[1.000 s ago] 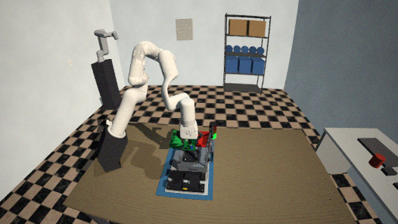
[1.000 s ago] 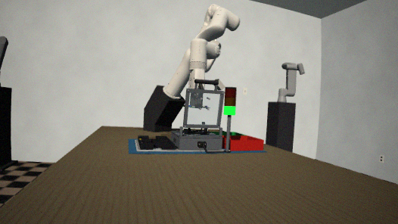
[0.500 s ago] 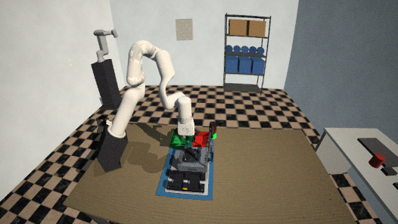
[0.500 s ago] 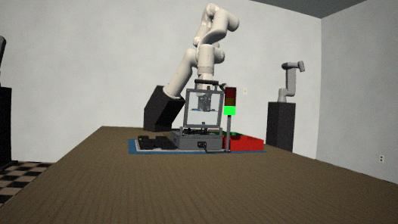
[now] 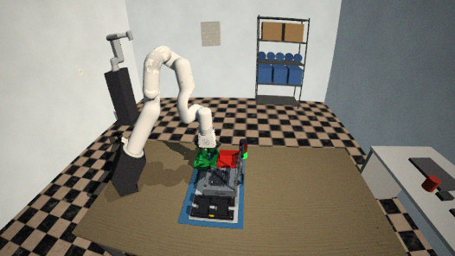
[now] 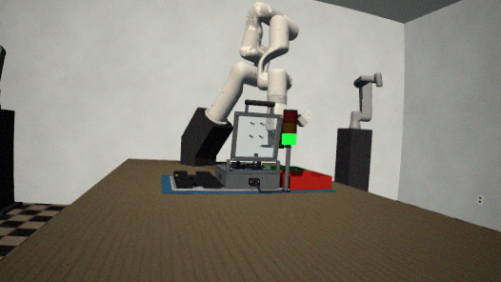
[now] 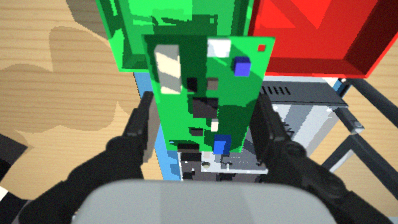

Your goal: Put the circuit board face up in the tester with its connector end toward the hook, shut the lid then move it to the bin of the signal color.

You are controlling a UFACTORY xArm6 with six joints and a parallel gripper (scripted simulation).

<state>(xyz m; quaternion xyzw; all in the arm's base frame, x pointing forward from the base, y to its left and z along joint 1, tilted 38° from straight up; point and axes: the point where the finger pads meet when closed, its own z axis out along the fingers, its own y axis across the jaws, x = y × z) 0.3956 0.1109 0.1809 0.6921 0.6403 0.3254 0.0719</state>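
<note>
My gripper is now 3 cm past the green bin, 6 cm to the right of it and 13 cm above it. The rest, counted from my hand: tester plate (8 cm ahead, 13 cm to the right, 7 cm below); then green circuit board (1 cm below); then black latch hook (1 cm ahead, 8 cm to the right, 5 cm below).
</note>
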